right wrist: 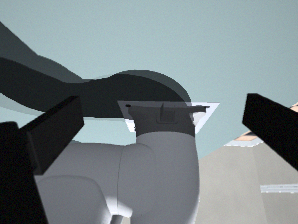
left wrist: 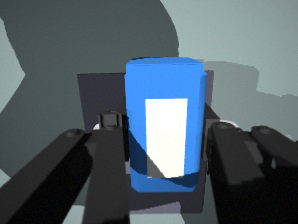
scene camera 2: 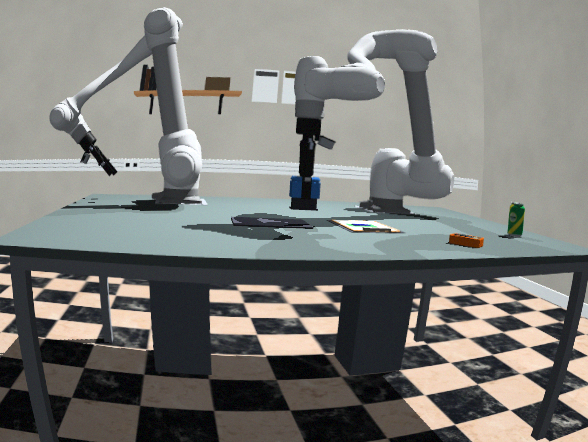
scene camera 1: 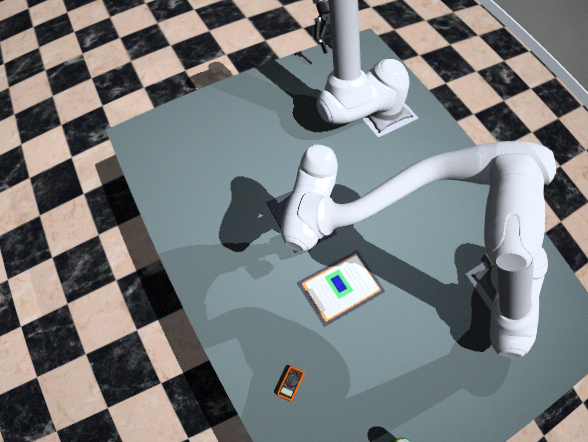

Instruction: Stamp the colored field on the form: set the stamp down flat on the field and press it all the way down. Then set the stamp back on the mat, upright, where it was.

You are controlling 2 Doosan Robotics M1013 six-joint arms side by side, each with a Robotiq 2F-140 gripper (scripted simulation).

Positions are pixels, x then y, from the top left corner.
Labels:
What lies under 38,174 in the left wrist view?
The left gripper.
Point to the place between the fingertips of the left gripper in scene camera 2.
304,198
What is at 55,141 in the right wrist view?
The right gripper.

